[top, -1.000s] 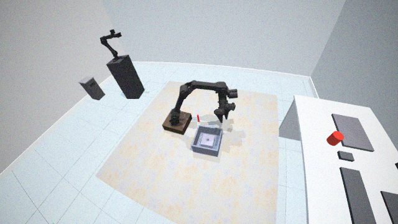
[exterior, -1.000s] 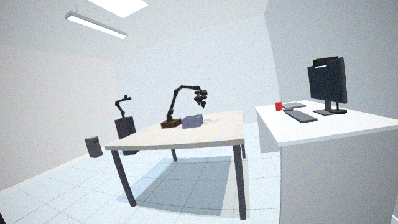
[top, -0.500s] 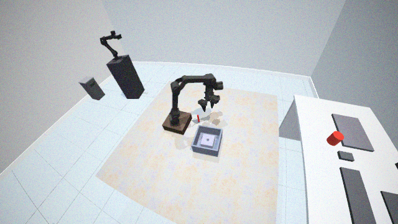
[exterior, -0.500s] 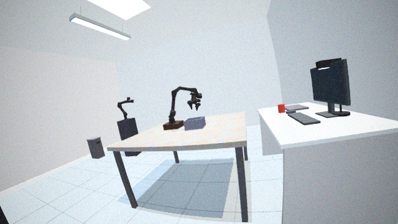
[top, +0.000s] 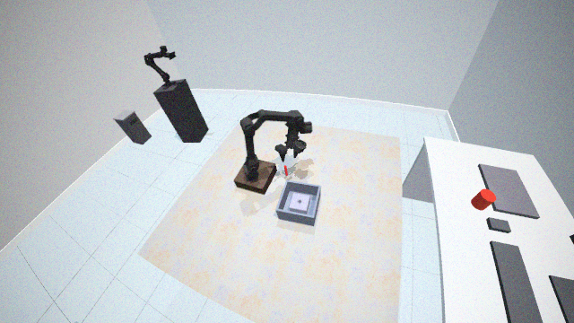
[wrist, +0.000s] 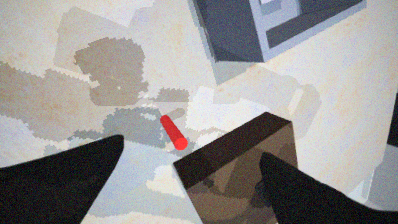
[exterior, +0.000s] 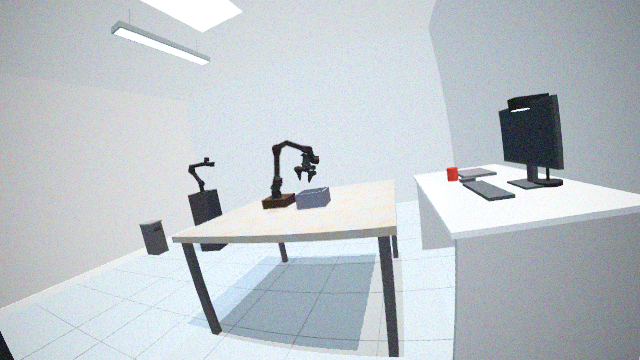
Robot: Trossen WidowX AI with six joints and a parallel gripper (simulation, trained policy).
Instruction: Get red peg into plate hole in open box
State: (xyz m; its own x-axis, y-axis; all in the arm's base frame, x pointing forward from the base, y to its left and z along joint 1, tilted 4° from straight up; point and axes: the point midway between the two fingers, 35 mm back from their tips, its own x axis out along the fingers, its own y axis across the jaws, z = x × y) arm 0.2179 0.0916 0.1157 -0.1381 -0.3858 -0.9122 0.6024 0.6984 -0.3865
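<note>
The red peg is 10 cm below my gripper tip, 3 cm behind it and 1 cm to the left of it. Also, from my gripper tip: grey box 21 cm to the right, 12 cm below, 8 cm ahead.
</note>
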